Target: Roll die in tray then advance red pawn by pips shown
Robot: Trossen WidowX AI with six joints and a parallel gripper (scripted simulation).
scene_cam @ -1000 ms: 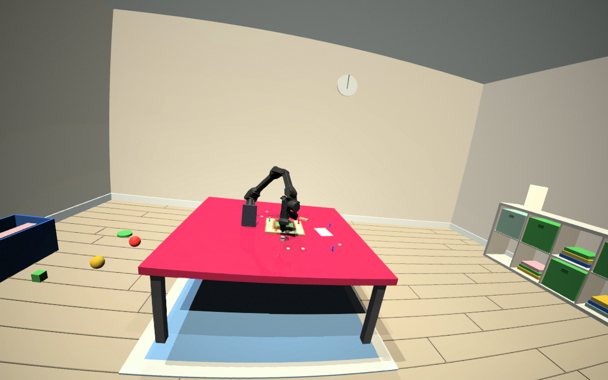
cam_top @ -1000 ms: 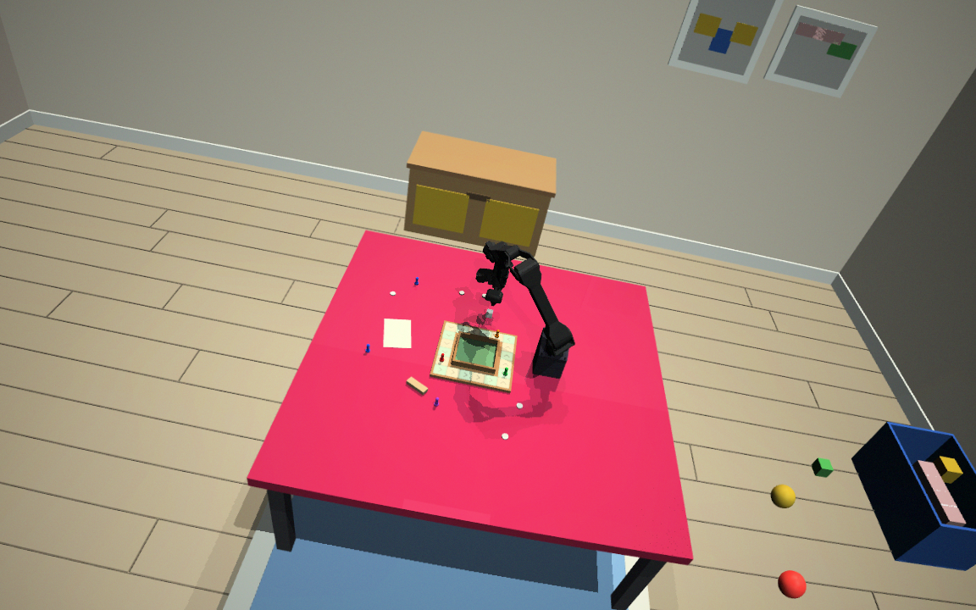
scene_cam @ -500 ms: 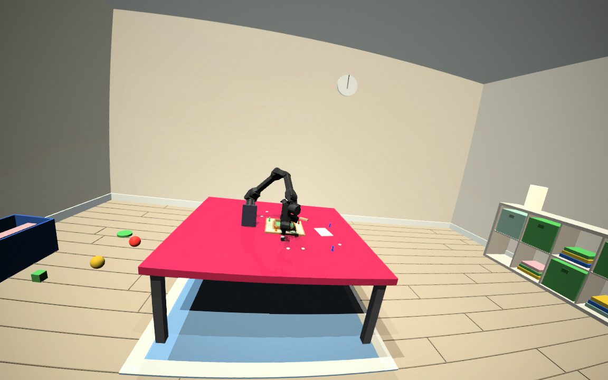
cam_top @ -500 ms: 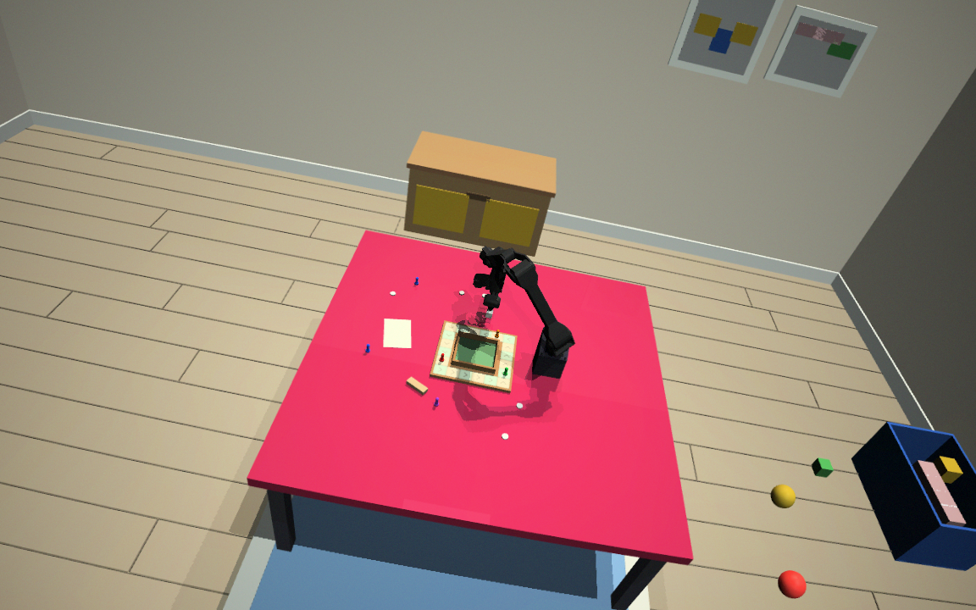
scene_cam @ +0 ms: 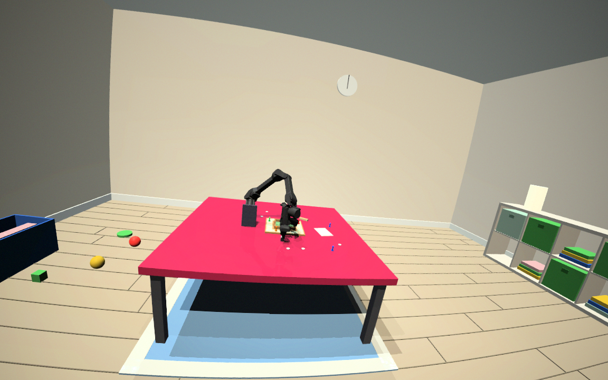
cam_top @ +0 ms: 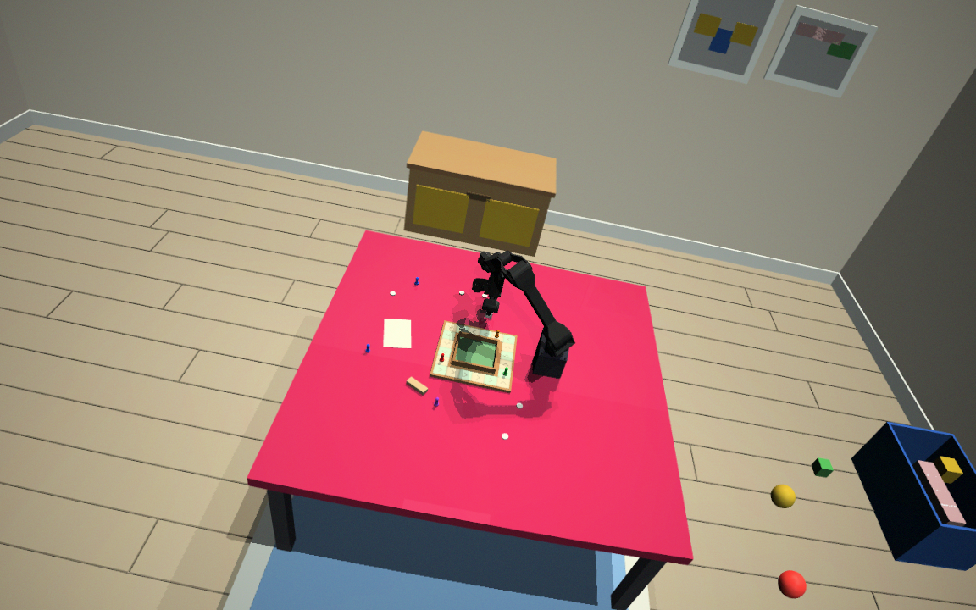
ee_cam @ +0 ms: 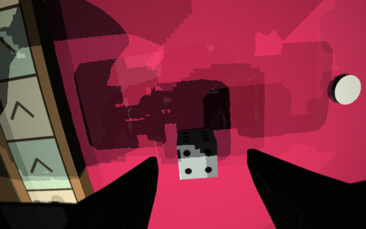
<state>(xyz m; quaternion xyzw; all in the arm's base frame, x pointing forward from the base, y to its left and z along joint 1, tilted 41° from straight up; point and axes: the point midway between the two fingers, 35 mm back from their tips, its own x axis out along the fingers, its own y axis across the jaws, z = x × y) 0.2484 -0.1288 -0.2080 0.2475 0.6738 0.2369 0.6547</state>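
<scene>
Now: gripper tip 2 cm above the white die. Also, from my gripper tip: green tray 2 cm ahead, 24 cm to the left, 2 cm below; then red pawn 13 cm ahead, 31 cm to the left; then cream card 32 cm ahead, 21 cm to the left, 3 cm below.
</scene>
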